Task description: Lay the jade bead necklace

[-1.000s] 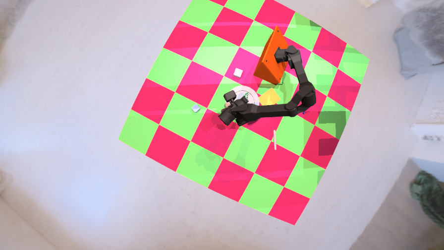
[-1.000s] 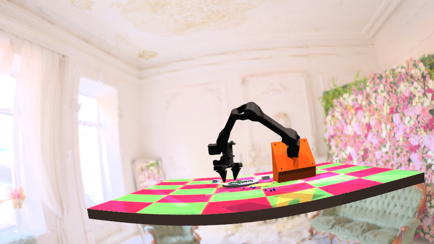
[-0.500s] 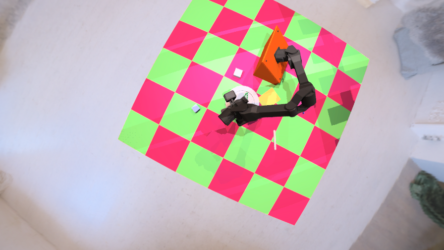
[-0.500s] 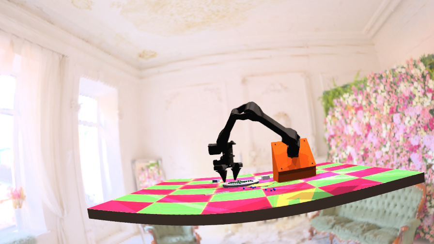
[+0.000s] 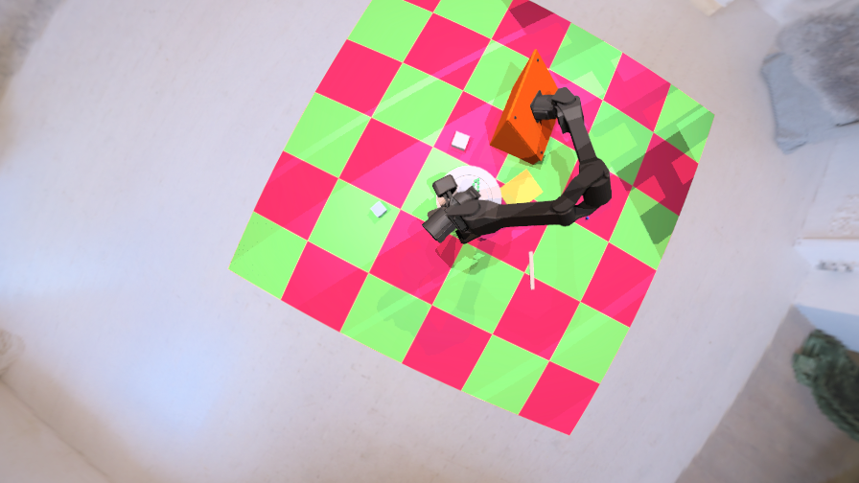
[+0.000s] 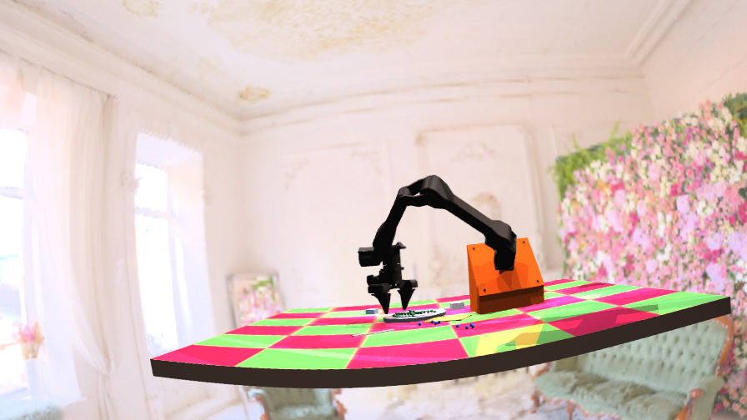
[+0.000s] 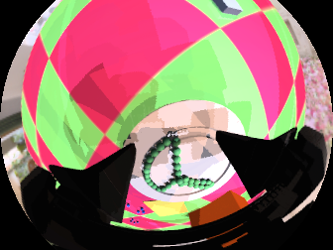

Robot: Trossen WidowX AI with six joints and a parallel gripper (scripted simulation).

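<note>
The round bead board lies 6 cm behind my gripper tip, 2 cm to the left of it and 1 cm below it. Also, from my gripper tip: pale blue cube (20 cm to the right, 11 cm ahead, 1 cm below); then white cube (20 cm behind, 10 cm to the right, 1 cm below); then yellow patch (17 cm behind, 14 cm to the left, 2 cm below).
</note>
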